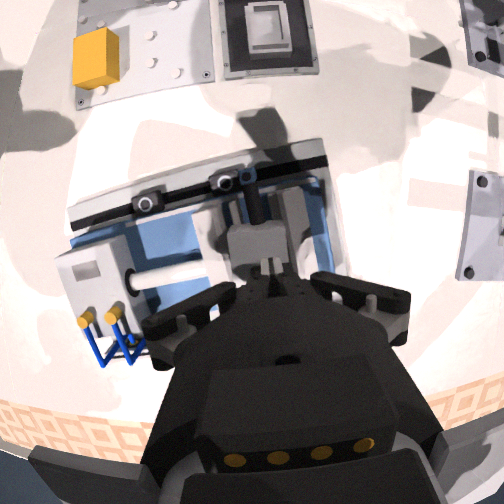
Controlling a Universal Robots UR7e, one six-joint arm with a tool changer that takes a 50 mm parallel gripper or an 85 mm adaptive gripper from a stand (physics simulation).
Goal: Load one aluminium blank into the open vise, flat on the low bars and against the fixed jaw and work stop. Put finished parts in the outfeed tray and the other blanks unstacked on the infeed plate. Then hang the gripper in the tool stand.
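Note:
A grey aluminium blank [257, 243] lies in the blue vise [200, 240], between its grey jaws. The black rod of the work stop [251, 200] reaches down to the blank's far edge. My gripper [271, 265] hangs right above the blank's near edge. Its two light fingertips are close together, and I see nothing between them. Whether they touch the blank I cannot tell. A second grey piece [268, 27] lies in a dark tray [270, 37] at the far top.
An orange block [96, 57] stands on a grey hole plate [145, 50] at top left. The vise has a white screw [170, 277] and a grey box [95, 280] with blue hoses on its left. Grey fixtures [482, 227] sit at the right edge.

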